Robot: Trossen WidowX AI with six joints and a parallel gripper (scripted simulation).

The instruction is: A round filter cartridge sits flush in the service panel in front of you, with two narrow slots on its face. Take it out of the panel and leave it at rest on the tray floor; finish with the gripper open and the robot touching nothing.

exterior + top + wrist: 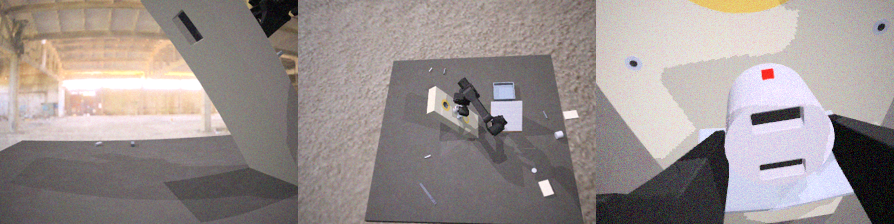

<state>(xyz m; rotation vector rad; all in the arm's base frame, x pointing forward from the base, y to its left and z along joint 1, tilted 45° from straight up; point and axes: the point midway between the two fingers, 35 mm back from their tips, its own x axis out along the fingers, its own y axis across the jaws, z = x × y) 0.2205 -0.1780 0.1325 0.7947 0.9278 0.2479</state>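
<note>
The glass-walled tray lies 350 mm behind my gripper tip, 240 mm to the right of it and 230 mm below it. The rest, counted from my gripper tip: round filter cartridge (right at my gripper tip).
</note>
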